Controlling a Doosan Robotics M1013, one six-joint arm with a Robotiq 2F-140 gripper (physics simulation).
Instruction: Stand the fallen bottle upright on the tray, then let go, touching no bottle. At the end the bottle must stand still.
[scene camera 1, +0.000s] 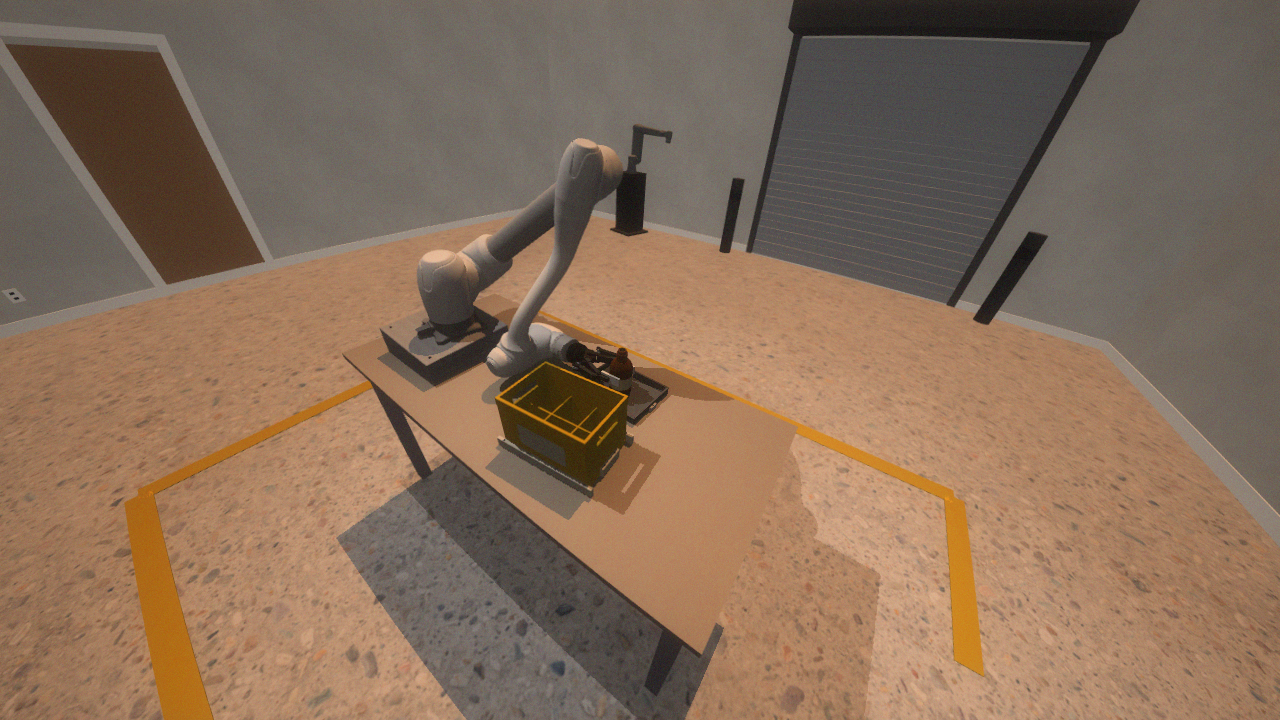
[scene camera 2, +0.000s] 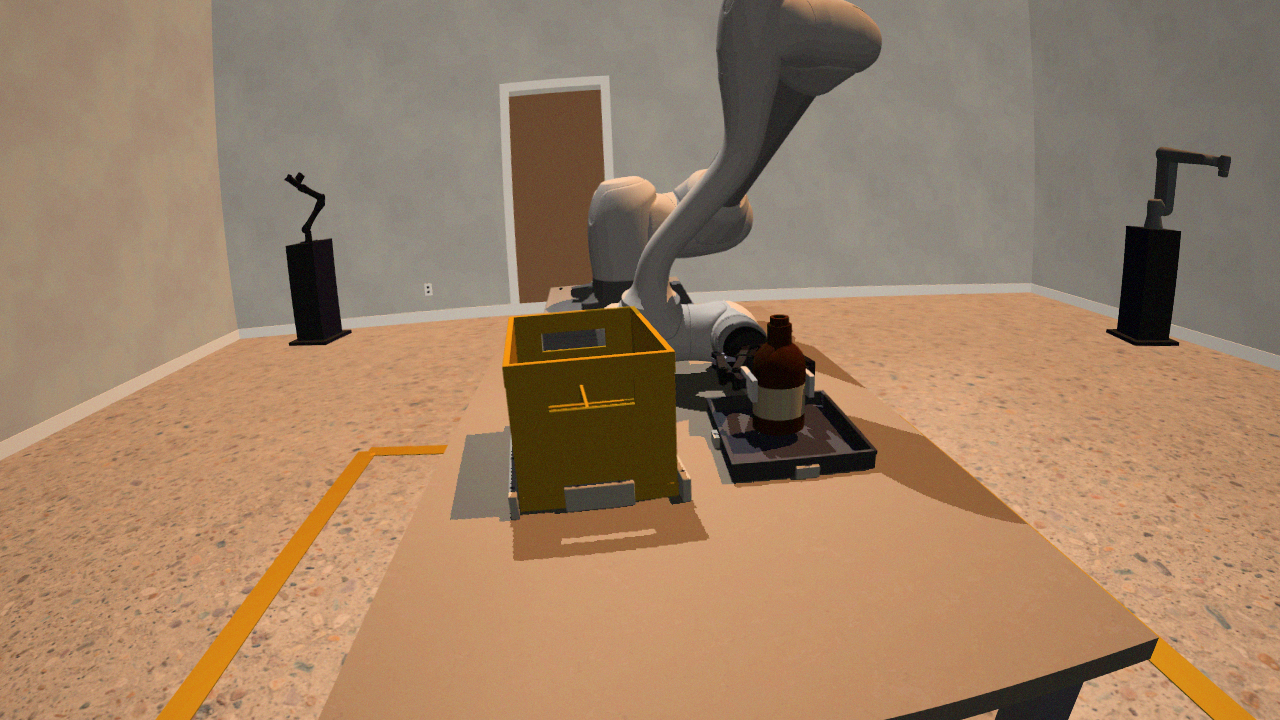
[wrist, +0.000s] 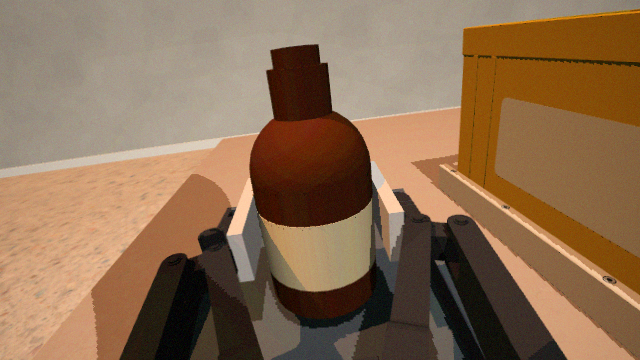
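Seen in the pictures: gripper, fingertip midpoint: (scene camera 1: 627, 376) (scene camera 2: 784, 389); arm's base, origin of the base link: (scene camera 1: 455, 325).
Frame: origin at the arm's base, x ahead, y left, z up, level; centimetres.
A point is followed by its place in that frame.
The brown bottle (scene camera 1: 621, 364) {x 61.4, y 28.4, z 4.0 cm} (scene camera 2: 780, 371) {x 63.4, y 29.8, z 1.5 cm} (wrist: 314, 170) {x 56.4, y 28.9, z 2.3 cm} with a cream label is upright over the tray (scene camera 1: 646, 407) {x 71.9, y 29.9, z -7.2 cm} (scene camera 2: 760, 467) {x 72.4, y 27.0, z -8.0 cm}, with its neck up. In scene camera 2 its base is within the tray's walls, at or very near the tray floor; I cannot tell whether it bears on it. My gripper (scene camera 2: 779, 383) {x 62.0, y 30.4, z -1.4 cm} (wrist: 313, 188) {x 62.0, y 30.4, z -1.4 cm} reaches in level from the arm's side and is shut on the bottle, one pale pad at each side around the label and shoulder. In scene camera 1 the bottle partly hides the fingers.
A yellow crate (scene camera 1: 562, 434) {x 76.2, y -2.3, z 7.2 cm} (scene camera 2: 590, 429) {x 79.3, y 8.1, z -0.3 cm} (wrist: 560, 45) {x 65.7, y 14.0, z 6.2 cm} with inner dividers stands beside the tray, held by low pale rails (wrist: 520, 220) {x 65.5, y 14.8, z -6.7 cm}. Both stand on the brown table (scene camera 1: 698, 519) {x 105.3, y 14.4, z -9.7 cm} (scene camera 2: 716, 608) {x 98.9, y 22.7, z -9.7 cm}. The arm's base is at the table's far end.
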